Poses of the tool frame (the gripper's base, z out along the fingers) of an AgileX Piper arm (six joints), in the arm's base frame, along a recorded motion.
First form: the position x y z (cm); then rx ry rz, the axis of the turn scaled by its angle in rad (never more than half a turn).
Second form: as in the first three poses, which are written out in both.
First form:
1: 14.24 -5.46 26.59 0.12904 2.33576 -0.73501
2: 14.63 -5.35 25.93 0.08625 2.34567 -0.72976
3: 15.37 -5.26 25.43 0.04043 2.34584 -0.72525
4: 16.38 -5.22 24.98 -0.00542 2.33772 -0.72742
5: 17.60 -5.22 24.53 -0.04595 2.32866 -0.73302
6: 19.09 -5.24 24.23 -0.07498 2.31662 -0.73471
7: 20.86 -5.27 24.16 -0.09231 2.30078 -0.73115
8: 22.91 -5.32 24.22 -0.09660 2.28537 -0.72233
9: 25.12 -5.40 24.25 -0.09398 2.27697 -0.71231
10: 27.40 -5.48 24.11 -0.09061 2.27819 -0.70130
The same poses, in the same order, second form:
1: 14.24 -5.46 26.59 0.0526 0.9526 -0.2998 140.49
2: 14.63 -5.35 25.93 0.0351 0.9543 -0.2969 140.84
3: 15.37 -5.26 25.43 0.0165 0.9553 -0.2953 140.70
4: 16.38 -5.22 24.98 -0.0022 0.9548 -0.2971 140.28
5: 17.60 -5.22 24.53 -0.0188 0.9537 -0.3002 139.90
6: 19.09 -5.24 24.23 -0.0308 0.9528 -0.3022 139.31
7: 20.86 -5.27 24.16 -0.0382 0.9523 -0.3026 138.42
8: 22.91 -5.32 24.22 -0.0403 0.9527 -0.3011 137.44
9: 25.12 -5.40 24.25 -0.0394 0.9537 -0.2983 136.80
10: 27.40 -5.48 24.11 -0.0380 0.9551 -0.2940 136.67
